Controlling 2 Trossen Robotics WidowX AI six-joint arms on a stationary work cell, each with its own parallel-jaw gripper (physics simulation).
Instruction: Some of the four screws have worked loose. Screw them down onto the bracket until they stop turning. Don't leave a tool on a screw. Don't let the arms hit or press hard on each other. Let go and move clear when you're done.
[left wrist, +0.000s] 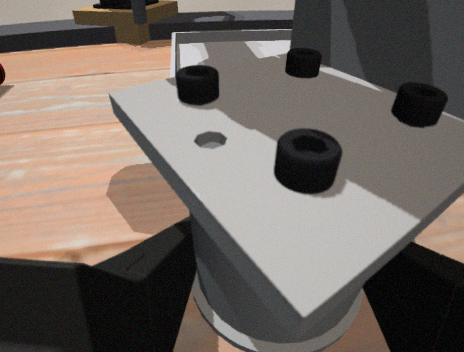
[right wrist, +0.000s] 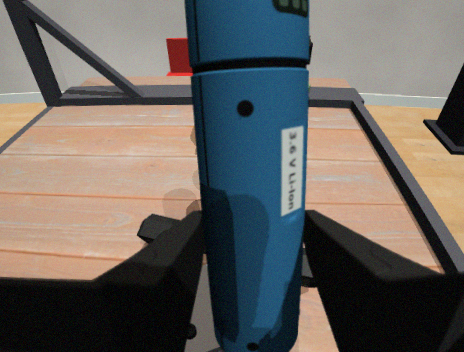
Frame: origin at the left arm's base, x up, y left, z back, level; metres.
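Seen in the pictures: left gripper, fingertip midpoint: (right wrist: 206, 340); right gripper, fingertip midpoint: (right wrist: 253, 220); right arm's base, link origin: (left wrist: 127, 5).
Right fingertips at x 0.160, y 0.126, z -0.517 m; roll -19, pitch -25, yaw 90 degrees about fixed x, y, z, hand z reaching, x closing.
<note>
Pixels of each thing's top centre, then the offset from my right fingertips to it. "spot": a spot on its surface instead.
- bracket, surface spot: (left wrist: 280, 227) spot: dz +0.046, dx -0.132, dy -0.037 m
- blue powered screwdriver, surface spot: (right wrist: 250, 165) spot: dz -0.009, dx +0.035, dy +0.001 m
- bracket plate, surface spot: (right wrist: 202, 305) spot: dz +0.006, dx -0.132, dy -0.040 m
- dark grey upright, surface spot: (left wrist: 350, 35) spot: dz -0.021, dx -0.121, dy -0.050 m
- shallow tray, surface spot: (left wrist: 173, 55) spot: dz -0.185, dx -0.182, dy +0.074 m
- red object, surface spot: (left wrist: 1, 74) spot: dz -0.125, dx -0.186, dy +0.216 m
Four black socket-head screws (left wrist: 308, 161) (left wrist: 197, 85) (left wrist: 303, 63) (left wrist: 419, 105) sit in the light grey plate of the bracket (left wrist: 280, 227); how tightly each is seated I cannot tell. An empty hole is beside the left screw. My left gripper (left wrist: 275, 230) has its fingers against both sides of the round post under the plate. My right gripper (right wrist: 253, 220) is shut on the blue powered screwdriver (right wrist: 250, 165), which stands upright between its fingers; its bit is out of view. In the right wrist view, part of the bracket plate (right wrist: 202, 305) shows behind the tool.
A dark grey upright (left wrist: 350, 35) rises behind the bracket, beside a shallow tray (left wrist: 173, 55). A brown stand (left wrist: 132, 30) is at the back. A red object (left wrist: 1, 74) shows at the left edge. A dark frame (right wrist: 400, 175) borders the table; a red object (right wrist: 178, 56) is beyond it.
</note>
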